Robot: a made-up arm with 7 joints.
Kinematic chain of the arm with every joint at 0, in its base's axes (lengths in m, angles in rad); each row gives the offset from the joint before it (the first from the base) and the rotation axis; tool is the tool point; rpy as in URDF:
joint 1: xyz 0 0 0.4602 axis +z
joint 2: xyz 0 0 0 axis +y
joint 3: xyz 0 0 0.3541 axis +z
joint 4: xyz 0.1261 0 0 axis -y
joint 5: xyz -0.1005 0 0.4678 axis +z
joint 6: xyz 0 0 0 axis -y
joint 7: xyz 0.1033 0 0 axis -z
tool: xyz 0 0 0 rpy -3.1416 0 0
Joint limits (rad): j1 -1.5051..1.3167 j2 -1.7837..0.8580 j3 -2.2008..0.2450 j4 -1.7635..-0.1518 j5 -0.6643..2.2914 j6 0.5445..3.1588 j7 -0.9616..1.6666
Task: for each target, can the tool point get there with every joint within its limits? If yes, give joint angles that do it. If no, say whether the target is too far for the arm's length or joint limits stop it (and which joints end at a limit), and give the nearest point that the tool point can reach.
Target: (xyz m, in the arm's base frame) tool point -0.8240 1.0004 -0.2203
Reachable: no: too far | nearest point -0.5472 0.6643 0.0451 | short by 0.510 m
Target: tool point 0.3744 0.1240 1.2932
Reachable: yes | joints 1.0595 0.2863 -1.6785 -0.3938 1.2837 0.7487 0.4287
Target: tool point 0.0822 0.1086 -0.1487
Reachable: no: joint limits stop it (at a limit: joint 1, joint 2, joint 3, joint 4, joint 6) | nearest point 0.3645 -0.3067 -0.0058 | short by 0.522 m
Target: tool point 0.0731 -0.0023 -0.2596
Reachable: no: joint limits stop it (at a limit: joint 1, joint 2, joint 3, joint 4, joint 6) | nearest point 0.3554 -0.3230 -0.0237 | short by 0.488 m
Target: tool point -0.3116 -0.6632 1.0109
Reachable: yes | joints -1.2787 0.3501 -0.9982 -1.0854 0.8794 1.4869 -0.3216
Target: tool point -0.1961 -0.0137 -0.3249
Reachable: no: joint limits stop it (at a limit: joint 2, joint 3, joint 4) | nearest point -0.4880 -0.0341 -0.0371 | short by 0.410 m
